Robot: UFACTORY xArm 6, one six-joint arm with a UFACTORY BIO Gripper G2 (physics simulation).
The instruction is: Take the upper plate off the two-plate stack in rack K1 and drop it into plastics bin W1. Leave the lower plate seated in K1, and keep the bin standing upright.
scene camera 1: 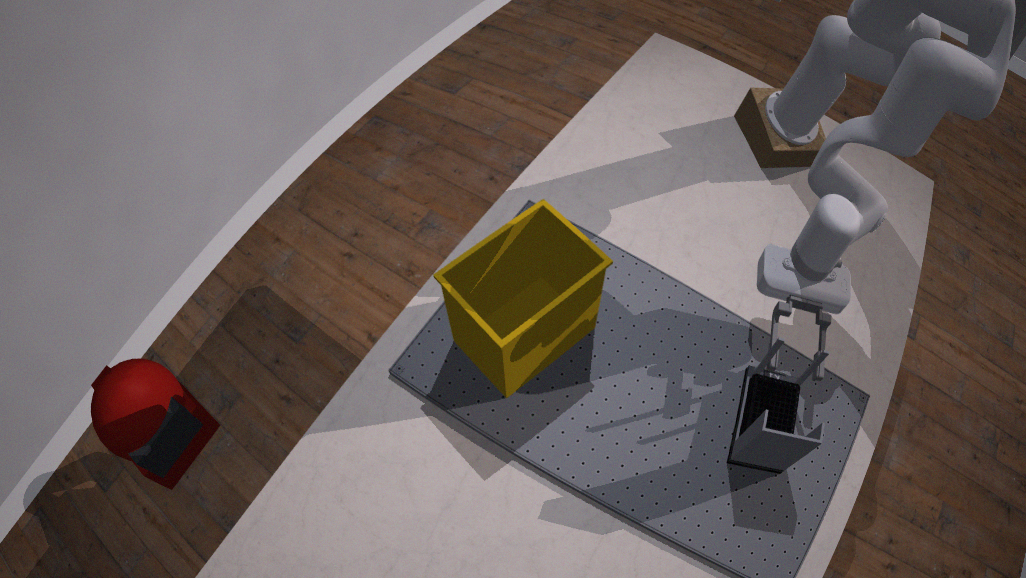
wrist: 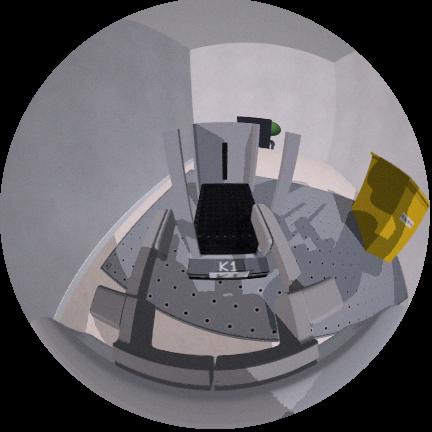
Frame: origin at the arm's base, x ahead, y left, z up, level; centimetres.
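Seen in the pictures: hand, its tool point: (scene camera 1: 796,361) (wrist: 212,230); arm's base, origin of its link: (scene camera 1: 791,118).
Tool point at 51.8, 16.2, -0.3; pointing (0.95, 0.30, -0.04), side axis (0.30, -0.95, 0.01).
Offsets run from my tool point to a thing's top centre, as dx, dy, dz. Level surfaces: height alone.
Rack K1 {+7.2, +0.3, +7.2} (scene camera 1: 771,448) (wrist: 200,265) stands upright, with grey corner posts and a slotted back wall. A black plate stack {+8.1, +0.6, -3.4} (scene camera 1: 776,400) (wrist: 226,210) sits in it; the seam between upper and lower plate cannot be made out. The yellow bin W1 {+13.4, -39.1, +9.9} (scene camera 1: 477,344) (wrist: 387,200) stands upright, left of the rack in the scene view and at the right in the wrist view. My gripper (scene camera 1: 779,374) (wrist: 214,230) is shut to its narrowest, which still leaves a wide gap, and holds nothing. It is at the rack's label side; its right finger overlaps the stack's edge in the wrist view, its left finger stands apart.
The rack and bin stand on a grey perforated board {dz -8.1} (scene camera 1: 646,459) (wrist: 235,310) on a pale table {dz -9.4} (scene camera 1: 344,502). The rack's tall posts and back wall rise around the stack. A red rounded object (scene camera 1: 132,394) is at the far left in the scene view.
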